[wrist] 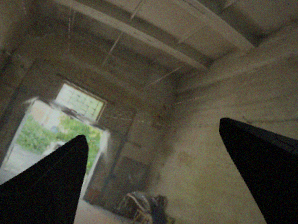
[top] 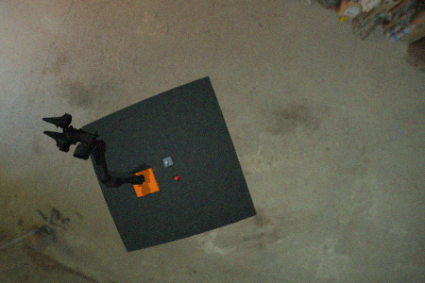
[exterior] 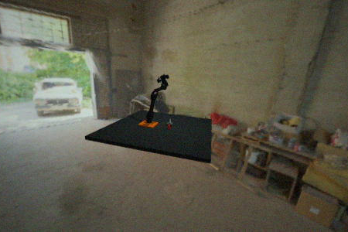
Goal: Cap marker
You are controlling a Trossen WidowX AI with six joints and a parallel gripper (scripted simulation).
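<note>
My gripper tip is 63 cm above the red cap, 45 cm to the left of it and 38 cm short of it. Round my gripper tip: marker 62 cm below, 33 cm ahead, 30 cm to the right.
</note>
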